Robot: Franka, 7 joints.
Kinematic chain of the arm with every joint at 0, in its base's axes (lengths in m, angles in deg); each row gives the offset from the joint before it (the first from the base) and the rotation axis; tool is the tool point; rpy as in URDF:
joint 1: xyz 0 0 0.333 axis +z
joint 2: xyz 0 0 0 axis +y
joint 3: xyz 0 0 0.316 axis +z
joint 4: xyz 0.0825 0 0 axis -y
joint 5: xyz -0.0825 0 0.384 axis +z
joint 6: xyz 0 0 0 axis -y
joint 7: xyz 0.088 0 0 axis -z
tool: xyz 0 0 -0.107 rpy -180 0 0
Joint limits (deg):
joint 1: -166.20..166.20
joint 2: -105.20..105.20
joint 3: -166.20..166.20
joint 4: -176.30..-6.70
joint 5: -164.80..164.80
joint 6: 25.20..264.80
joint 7: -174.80..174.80
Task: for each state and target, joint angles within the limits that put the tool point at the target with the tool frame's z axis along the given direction. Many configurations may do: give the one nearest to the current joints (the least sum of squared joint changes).
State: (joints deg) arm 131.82 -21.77 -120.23 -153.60 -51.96 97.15 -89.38
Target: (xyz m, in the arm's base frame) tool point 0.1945 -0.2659 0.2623 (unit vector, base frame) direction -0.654 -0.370 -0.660
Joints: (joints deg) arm 108.91 16.03 -154.32 -161.30 -48.95 121.33 -89.38
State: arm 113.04 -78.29 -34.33 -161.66 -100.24 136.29 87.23
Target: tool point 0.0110 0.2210 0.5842 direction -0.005 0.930 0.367
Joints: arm 130.96 -91.44 -34.35 -163.79 -143.22 149.57 87.23
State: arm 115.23 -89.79 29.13 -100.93 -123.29 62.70 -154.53
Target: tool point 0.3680 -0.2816 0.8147 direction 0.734 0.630 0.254
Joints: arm 156.36 -101.03 22.00 -100.88 -110.75 84.89 -154.53
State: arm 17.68 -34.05 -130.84 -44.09 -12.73 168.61 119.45
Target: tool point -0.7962 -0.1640 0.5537 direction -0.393 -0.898 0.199
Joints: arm -17.26 -69.75 -95.28 -45.80 23.63 143.57 119.45
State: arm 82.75 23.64 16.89 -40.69 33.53 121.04 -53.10
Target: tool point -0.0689 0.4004 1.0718 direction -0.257 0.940 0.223
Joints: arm 83.69 0.63 17.02 -48.25 9.47 151.44 -53.10
